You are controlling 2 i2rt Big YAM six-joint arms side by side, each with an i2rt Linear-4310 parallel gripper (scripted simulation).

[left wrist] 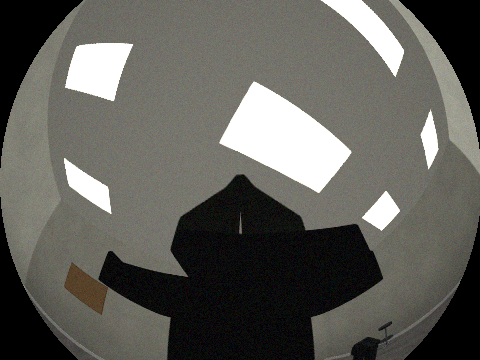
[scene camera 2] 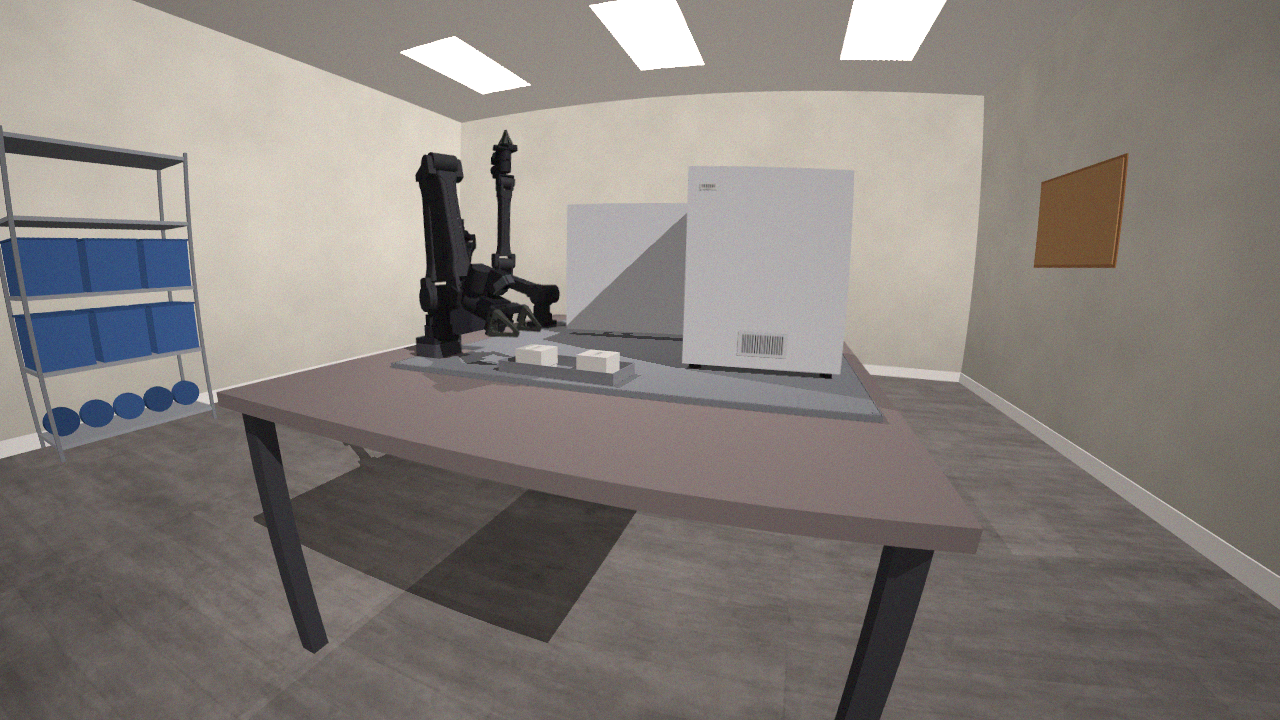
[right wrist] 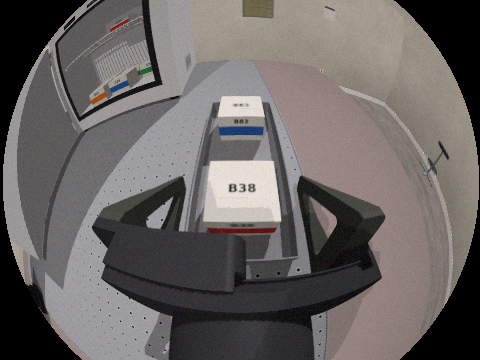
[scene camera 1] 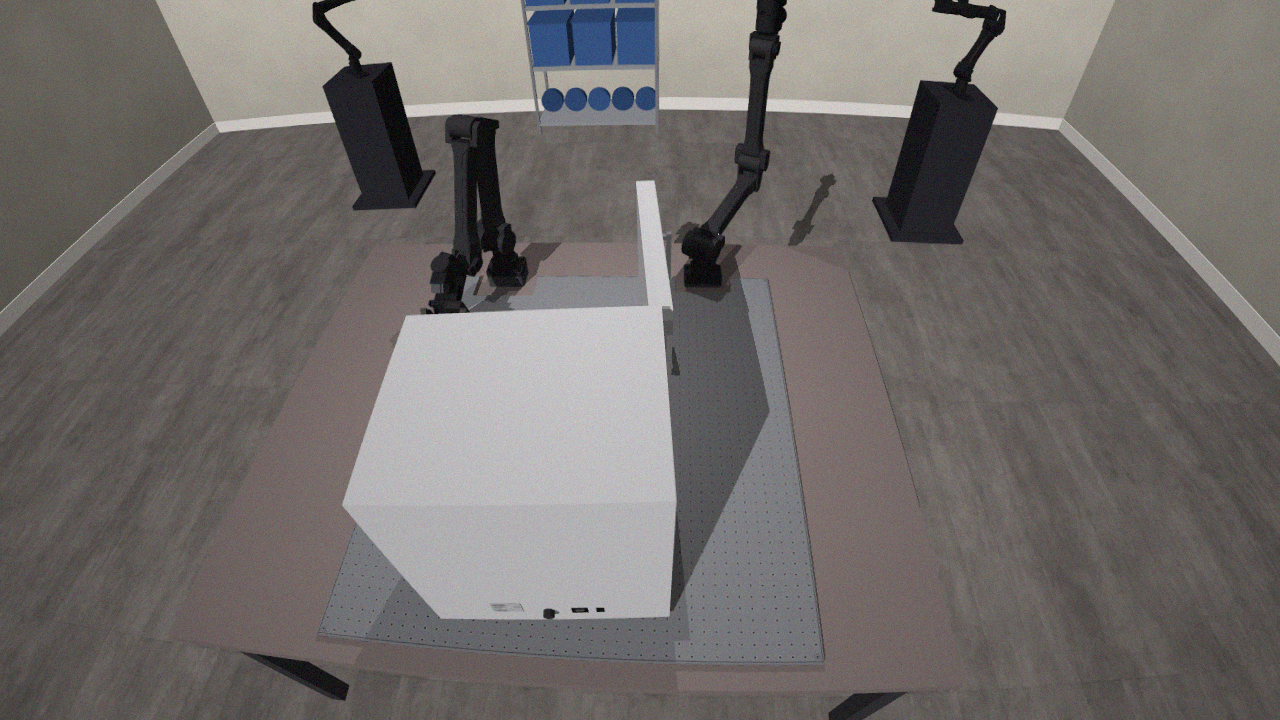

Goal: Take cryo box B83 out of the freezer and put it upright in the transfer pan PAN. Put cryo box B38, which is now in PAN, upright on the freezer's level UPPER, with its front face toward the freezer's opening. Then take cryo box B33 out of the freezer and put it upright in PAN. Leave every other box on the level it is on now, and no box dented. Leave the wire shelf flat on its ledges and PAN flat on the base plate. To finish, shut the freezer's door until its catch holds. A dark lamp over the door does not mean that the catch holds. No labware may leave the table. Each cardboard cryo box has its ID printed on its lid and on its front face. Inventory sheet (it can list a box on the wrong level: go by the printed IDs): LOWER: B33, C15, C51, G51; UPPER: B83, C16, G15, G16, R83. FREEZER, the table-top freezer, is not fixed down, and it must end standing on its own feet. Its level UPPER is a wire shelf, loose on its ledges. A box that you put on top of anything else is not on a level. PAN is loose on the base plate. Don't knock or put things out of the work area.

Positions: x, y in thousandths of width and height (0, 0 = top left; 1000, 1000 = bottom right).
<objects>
freezer: scene camera 2 600, 347; right wrist 355, 146; scene camera 1 403, 642; not seen in the left wrist view (out of frame)
transfer pan: scene camera 2 443, 513; right wrist 591, 676; not seen in the left wrist view (out of frame); not seen in scene camera 1 (hidden by the freezer)
</objects>
